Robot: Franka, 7 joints.
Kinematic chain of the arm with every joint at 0, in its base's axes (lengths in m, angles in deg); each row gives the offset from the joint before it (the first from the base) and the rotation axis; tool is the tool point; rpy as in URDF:
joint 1: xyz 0 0 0.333 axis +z
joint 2: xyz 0 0 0 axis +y
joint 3: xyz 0 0 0.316 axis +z
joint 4: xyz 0.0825 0 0 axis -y
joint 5: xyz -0.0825 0 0.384 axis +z
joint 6: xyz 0 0 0 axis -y
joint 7: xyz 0.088 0 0 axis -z
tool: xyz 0 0 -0.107 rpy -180 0 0
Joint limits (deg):
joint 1: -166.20..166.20
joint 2: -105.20..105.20
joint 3: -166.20..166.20
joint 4: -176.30..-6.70
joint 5: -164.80..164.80
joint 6: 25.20..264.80
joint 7: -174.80..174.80
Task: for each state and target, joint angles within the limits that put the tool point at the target. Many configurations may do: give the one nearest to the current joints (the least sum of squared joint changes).
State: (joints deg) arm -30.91 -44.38 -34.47 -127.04 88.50 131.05 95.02
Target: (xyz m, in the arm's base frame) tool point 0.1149 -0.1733 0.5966
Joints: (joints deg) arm -35.06 -81.62 -26.23 -164.13 81.88 114.77 95.02
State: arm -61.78 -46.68 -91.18 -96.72 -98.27 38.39 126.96
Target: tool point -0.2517 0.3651 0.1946
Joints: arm -92.62 -51.90 -122.83 -123.45 -85.96 29.88 126.96
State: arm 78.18 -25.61 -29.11 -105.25 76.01 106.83 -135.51
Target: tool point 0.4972 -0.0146 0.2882
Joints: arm 46.79 9.37 -54.35 -133.90 73.03 116.84 -135.51
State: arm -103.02 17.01 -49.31 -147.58 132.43 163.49 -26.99
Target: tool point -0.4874 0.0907 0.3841
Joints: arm -121.56 -6.27 -61.70 -128.44 130.13 174.32 -26.99
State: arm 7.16 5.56 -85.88 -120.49 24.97 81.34 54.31
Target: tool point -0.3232 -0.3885 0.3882
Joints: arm -17.76 -8.85 -114.87 -117.50 20.13 93.18 54.31
